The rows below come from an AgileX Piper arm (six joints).
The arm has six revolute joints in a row. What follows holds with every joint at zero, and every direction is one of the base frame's. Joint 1 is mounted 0.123 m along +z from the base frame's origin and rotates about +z. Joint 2 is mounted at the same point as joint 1 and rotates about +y. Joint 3 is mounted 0.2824 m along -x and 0.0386 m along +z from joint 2 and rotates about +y. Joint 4 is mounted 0.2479 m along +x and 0.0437 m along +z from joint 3 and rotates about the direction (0.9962, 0, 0.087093). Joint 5 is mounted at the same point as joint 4 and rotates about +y. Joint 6 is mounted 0.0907 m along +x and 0.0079 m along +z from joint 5 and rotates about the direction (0.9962, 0, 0.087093). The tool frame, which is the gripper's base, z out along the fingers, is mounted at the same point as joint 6; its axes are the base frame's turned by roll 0, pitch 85.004 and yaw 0 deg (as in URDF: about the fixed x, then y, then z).
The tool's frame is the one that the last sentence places.
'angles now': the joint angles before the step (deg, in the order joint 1, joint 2, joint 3, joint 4, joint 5, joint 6). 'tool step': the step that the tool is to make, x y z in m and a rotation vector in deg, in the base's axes. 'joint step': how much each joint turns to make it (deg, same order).
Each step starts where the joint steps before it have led.
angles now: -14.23, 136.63, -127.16, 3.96, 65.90, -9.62
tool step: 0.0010, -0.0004, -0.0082, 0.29, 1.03, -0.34
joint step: 0.00, 0.92, -0.03, -0.10, 0.16, 0.38
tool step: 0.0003, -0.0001, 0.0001, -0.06, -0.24, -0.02
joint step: 0.00, -0.02, 0.05, 0.00, -0.27, 0.00
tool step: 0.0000, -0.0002, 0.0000, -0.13, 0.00, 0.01
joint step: 0.00, 0.00, 0.00, -0.13, -0.03, 0.00
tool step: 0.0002, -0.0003, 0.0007, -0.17, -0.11, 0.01
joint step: 0.00, 0.01, -0.17, -0.14, 0.01, 0.00
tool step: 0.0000, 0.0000, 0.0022, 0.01, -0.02, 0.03
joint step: 0.00, -0.01, -0.48, 0.01, 0.48, -0.01
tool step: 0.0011, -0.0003, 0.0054, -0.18, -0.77, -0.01
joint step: 0.00, 0.01, -1.15, 0.00, 0.35, 0.03
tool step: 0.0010, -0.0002, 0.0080, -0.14, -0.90, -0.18
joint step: 0.00, -0.02, -1.67, 0.00, 0.77, 0.25
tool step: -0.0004, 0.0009, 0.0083, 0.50, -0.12, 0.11
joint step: -0.01, 0.00, -1.88, 0.51, 1.89, 0.00
